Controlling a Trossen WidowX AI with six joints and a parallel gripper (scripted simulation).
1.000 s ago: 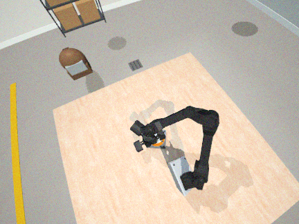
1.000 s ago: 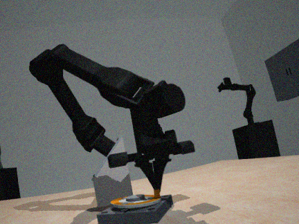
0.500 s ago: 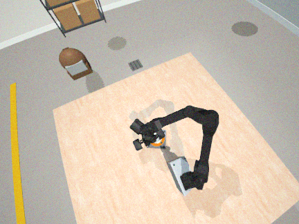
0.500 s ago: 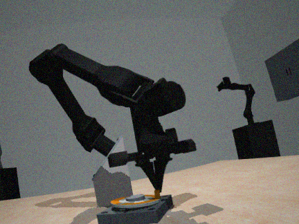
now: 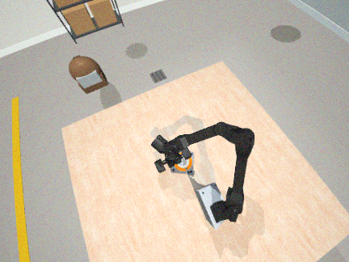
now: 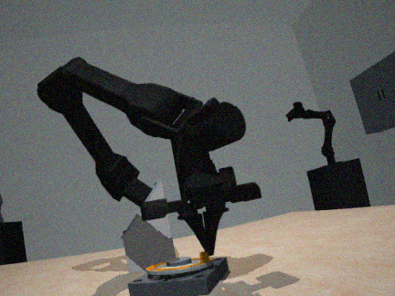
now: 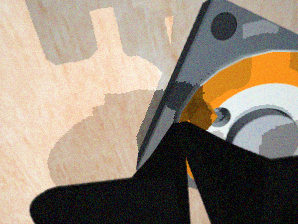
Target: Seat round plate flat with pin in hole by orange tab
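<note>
The square base is 5 cm to the right of my gripper tip, 2 cm below it and 1 cm behind it.
</note>
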